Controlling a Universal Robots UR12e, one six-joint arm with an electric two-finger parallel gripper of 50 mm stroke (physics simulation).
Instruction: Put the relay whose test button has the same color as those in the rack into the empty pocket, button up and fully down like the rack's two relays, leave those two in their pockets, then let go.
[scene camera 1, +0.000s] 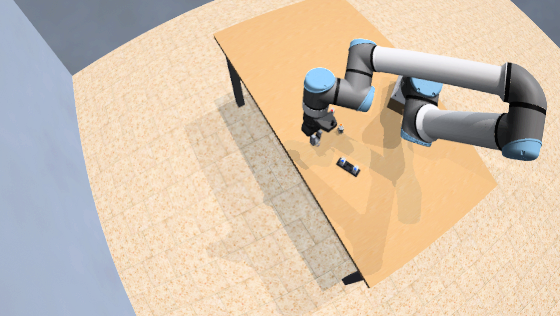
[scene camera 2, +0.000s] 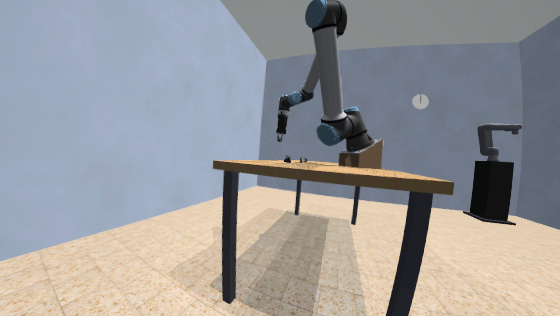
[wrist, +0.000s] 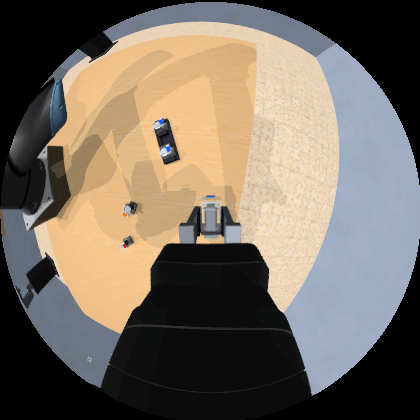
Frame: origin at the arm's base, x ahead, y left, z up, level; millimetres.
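Seen in the pictures: gripper, fingertip midpoint: (scene camera 1: 314, 141) (scene camera 2: 279, 140) (wrist: 210, 214); arm's base at its link origin: (scene camera 2: 360, 146) (wrist: 31, 186).
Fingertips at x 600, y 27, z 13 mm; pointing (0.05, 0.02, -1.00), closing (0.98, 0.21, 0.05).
Pixels of each thing's middle, then the offset from my fingertips to it. Level surfaces: height alone.
- relay at the middle of its body: (wrist: 210, 216) dx -1, dy +1, dz +9 mm
- black rack at the middle of its body: (wrist: 164, 139) (scene camera 1: 348, 166) dx -117, dy +106, dz -148 mm
- relay with an orange button, body centre: (wrist: 129, 208) (scene camera 1: 340, 128) dx -174, dy -59, dz -138 mm
- relay with a red button, body centre: (wrist: 125, 242) dx -186, dy -152, dz -138 mm
- table at its surface level: dz -160 mm
My gripper (scene camera 1: 316, 139) (scene camera 2: 280, 139) (wrist: 210, 214) points down, high above the table, and is shut on a relay (wrist: 211, 215) with a clear housing. That relay's blue button shows at its far end in the wrist view. The black rack (scene camera 1: 348, 167) (wrist: 166, 142) lies on the table, apart from the gripper. It holds two relays with blue buttons, one (scene camera 1: 342, 161) (wrist: 160, 124) at one end and one (scene camera 1: 355, 170) (wrist: 166, 150) at the other; the pocket between them is empty. In scene camera 2 the rack (scene camera 2: 287, 159) is small and dark.
A relay with an orange button (scene camera 1: 341, 129) (wrist: 129, 209) and a relay with a red button (wrist: 127, 242) lie on the table (scene camera 1: 430, 185) (wrist: 200, 105) beside the rack. The arm's base (scene camera 2: 361, 159) (wrist: 55, 187) stands on the table. The table's long edge runs near the gripper.
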